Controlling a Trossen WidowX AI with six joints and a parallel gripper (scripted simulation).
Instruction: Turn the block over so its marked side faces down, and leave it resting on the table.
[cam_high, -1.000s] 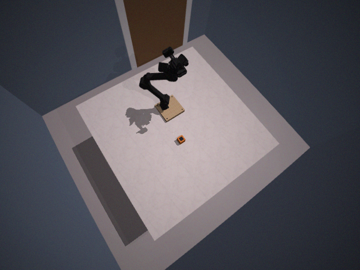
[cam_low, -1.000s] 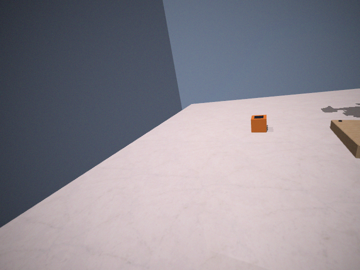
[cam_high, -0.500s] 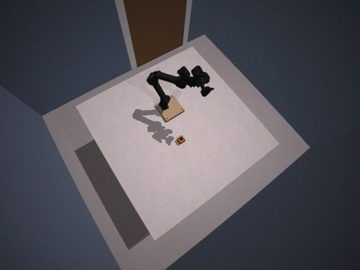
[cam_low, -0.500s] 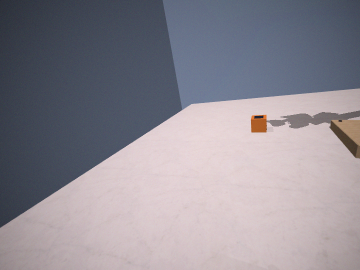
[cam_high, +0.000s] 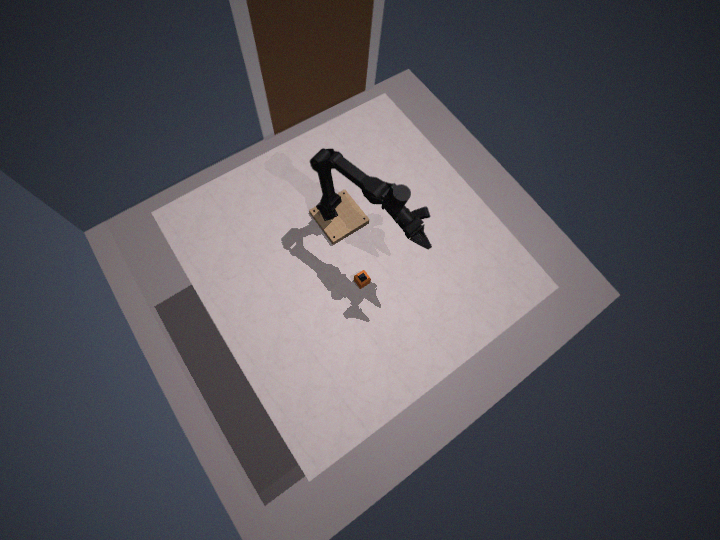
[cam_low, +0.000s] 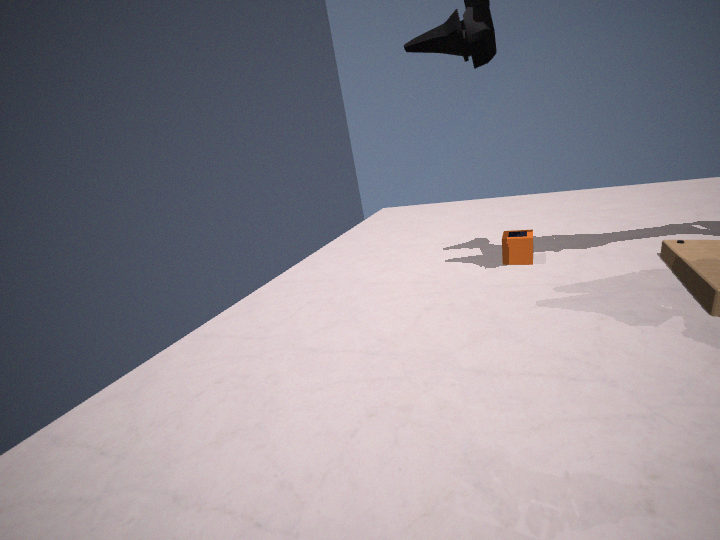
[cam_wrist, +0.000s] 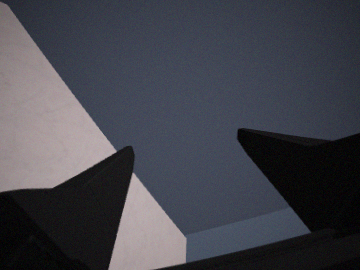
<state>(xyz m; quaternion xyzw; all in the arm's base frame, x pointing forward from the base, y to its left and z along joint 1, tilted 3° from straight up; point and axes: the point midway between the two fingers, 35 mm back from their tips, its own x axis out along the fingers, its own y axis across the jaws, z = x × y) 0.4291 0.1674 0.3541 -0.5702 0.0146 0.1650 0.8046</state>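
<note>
The orange block is 100 mm behind my gripper tip, 170 mm to the right of it and 360 mm below it.
</note>
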